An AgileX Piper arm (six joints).
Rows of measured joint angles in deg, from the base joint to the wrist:
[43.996, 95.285, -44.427, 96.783, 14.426, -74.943]
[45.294, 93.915, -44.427, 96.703, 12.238, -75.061]
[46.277, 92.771, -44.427, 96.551, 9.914, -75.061]
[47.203, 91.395, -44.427, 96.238, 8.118, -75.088]
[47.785, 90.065, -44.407, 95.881, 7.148, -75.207]
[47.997, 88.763, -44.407, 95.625, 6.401, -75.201]
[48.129, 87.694, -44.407, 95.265, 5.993, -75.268]
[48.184, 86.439, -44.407, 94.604, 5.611, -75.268]
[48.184, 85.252, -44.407, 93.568, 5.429, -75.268]
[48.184, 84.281, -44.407, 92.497, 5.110, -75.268]
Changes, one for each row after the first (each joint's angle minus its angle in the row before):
[1.298, -1.370, 0.000, -0.080, -2.188, -0.118]
[0.983, -1.144, 0.000, -0.152, -2.324, 0.000]
[0.926, -1.376, 0.000, -0.313, -1.796, -0.027]
[0.582, -1.330, 0.020, -0.357, -0.970, -0.119]
[0.212, -1.302, 0.000, -0.256, -0.747, 0.006]
[0.132, -1.069, 0.000, -0.360, -0.408, -0.067]
[0.055, -1.255, 0.000, -0.661, -0.382, 0.000]
[0.000, -1.187, 0.000, -1.036, -0.182, 0.000]
[0.000, -0.971, 0.000, -1.071, -0.319, 0.000]

